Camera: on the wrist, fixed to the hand. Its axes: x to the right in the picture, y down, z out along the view.
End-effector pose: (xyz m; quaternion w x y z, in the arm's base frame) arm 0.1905 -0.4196 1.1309 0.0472 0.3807 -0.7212 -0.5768
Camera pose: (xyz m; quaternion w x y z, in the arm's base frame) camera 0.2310 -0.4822 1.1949 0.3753 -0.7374 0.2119 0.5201
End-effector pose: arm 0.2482 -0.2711 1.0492 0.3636 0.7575 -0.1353 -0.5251
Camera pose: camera 0.3298 -0.2480 1.0989 0.0535 -0.5805 -0.4476 0.6781
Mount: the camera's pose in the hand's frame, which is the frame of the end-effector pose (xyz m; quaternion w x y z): -0.0146 0.0327 -0.0915 0.7158 -0.0752 -0.0533 -0.6922
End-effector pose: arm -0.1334 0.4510 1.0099 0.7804 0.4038 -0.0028 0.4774
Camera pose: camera -0.2007 0.5052 0.9631 0.9193 0.2577 0.2000 -0.2202
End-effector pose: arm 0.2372 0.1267 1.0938 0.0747 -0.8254 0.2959 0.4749
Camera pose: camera 0.2811 0.0692 1.1603 0.3359 -0.7760 -0.3992 0.3545
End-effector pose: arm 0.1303 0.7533 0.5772 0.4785 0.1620 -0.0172 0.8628
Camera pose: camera 0.0862 0.7405 0.4903 0.9510 0.1379 0.0094 0.2765
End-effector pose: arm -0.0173 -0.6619 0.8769 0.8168 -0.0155 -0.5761 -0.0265
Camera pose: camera 0.0658 -0.6340 0.8326 0.5344 0.3248 -0.4646 -0.6269
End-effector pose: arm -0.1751 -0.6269 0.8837 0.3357 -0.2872 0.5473 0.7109
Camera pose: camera -0.1883 -0.7239 0.8926 0.7399 -0.5717 0.1216 0.3329
